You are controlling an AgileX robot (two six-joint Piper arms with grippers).
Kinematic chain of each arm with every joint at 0, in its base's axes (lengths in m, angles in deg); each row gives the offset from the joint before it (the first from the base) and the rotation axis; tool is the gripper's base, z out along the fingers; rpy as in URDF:
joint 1: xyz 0 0 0.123 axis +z
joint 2: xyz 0 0 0 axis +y
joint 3: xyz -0.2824 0 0.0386 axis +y
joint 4: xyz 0.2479 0 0.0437 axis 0.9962 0 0.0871
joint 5: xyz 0 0 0 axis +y
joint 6: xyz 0.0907 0 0.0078 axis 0.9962 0 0.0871
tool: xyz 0 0 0 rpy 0 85 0
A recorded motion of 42 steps. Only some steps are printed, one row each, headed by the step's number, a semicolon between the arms.
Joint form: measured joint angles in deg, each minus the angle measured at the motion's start. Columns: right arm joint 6, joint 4, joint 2, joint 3, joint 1, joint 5; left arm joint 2, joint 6, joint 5, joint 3, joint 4, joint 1.
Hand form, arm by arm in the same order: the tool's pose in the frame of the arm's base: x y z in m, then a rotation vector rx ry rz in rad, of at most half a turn. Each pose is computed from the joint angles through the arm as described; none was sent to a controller.
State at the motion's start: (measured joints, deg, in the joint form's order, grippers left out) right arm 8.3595 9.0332 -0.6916 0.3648 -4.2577 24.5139; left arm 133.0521 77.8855 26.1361 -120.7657 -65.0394 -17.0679
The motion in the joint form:
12: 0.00 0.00 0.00 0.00 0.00 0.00; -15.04 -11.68 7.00 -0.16 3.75 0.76
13: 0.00 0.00 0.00 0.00 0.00 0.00; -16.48 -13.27 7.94 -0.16 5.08 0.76
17: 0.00 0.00 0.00 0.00 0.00 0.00; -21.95 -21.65 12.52 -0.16 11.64 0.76
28: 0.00 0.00 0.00 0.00 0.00 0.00; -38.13 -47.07 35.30 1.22 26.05 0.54
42: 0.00 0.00 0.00 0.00 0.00 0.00; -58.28 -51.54 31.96 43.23 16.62 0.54
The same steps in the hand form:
12: 0.0510 0.0022 0.1737 0.3011 1.8817 0.2079; 0.4588 -0.1798 0.3972 0.7385 1.5802 -0.5216
13: 0.0510 0.0022 0.1737 0.3011 1.8817 0.2079; 0.4513 -0.1781 0.4077 0.7446 1.5746 -0.5247
17: 0.0510 0.0022 0.1737 0.3011 1.8817 0.2079; 0.4208 -0.1708 0.4432 0.7622 1.5895 -0.5429
28: 0.0510 0.0022 0.1737 0.3011 1.8817 0.2079; 0.3100 -0.1445 0.5115 0.8079 1.8244 -0.6640
42: 0.0510 0.0022 0.1737 0.3011 1.8817 0.2079; 0.2357 -0.1303 0.4168 0.6076 2.1574 -0.9698

